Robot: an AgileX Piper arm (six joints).
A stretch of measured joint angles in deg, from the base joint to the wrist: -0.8 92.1 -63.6 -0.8 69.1 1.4; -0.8 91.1 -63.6 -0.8 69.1 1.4; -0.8 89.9 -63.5 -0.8 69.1 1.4; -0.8 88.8 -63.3 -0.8 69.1 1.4; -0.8 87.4 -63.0 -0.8 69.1 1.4; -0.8 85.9 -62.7 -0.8 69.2 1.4; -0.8 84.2 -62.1 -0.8 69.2 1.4; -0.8 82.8 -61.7 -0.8 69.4 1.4; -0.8 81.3 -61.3 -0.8 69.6 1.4; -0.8 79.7 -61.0 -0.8 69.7 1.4; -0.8 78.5 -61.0 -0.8 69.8 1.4; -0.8 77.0 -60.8 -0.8 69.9 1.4; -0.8 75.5 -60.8 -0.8 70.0 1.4; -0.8 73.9 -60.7 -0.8 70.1 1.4; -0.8 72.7 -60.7 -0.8 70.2 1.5; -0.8 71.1 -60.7 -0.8 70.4 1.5; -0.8 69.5 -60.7 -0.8 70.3 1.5; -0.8 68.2 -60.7 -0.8 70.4 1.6; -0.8 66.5 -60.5 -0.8 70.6 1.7; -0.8 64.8 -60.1 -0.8 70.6 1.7; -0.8 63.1 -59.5 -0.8 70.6 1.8; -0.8 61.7 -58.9 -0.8 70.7 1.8; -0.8 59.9 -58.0 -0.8 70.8 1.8
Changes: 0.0 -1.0 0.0 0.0 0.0 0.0; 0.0 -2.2 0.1 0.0 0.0 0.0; 0.0 -3.3 0.3 0.0 0.0 0.0; 0.0 -4.7 0.6 0.0 0.0 0.0; 0.0 -6.2 0.9 0.0 0.1 0.0; 0.0 -7.9 1.5 0.0 0.1 0.0; 0.0 -9.3 1.9 0.0 0.3 0.0; 0.0 -10.8 2.3 0.0 0.5 0.0; 0.0 -12.4 2.6 0.0 0.6 0.0; 0.0 -13.6 2.6 0.0 0.7 0.0; 0.0 -15.1 2.8 0.0 0.8 0.0; 0.0 -16.6 2.8 0.0 0.9 0.0; 0.0 -18.2 2.9 0.0 1.0 0.0; 0.0 -19.4 2.9 0.0 1.1 0.1; 0.0 -21.0 2.9 0.0 1.3 0.1; 0.0 -22.6 2.9 0.0 1.2 0.1; 0.0 -23.9 2.9 0.0 1.3 0.2; 0.0 -25.6 3.1 0.0 1.5 0.3; 0.0 -27.3 3.5 0.0 1.5 0.3; 0.0 -29.0 4.1 0.0 1.5 0.4; 0.0 -30.4 4.7 0.0 1.6 0.4; 0.0 -32.2 5.6 0.0 1.7 0.4
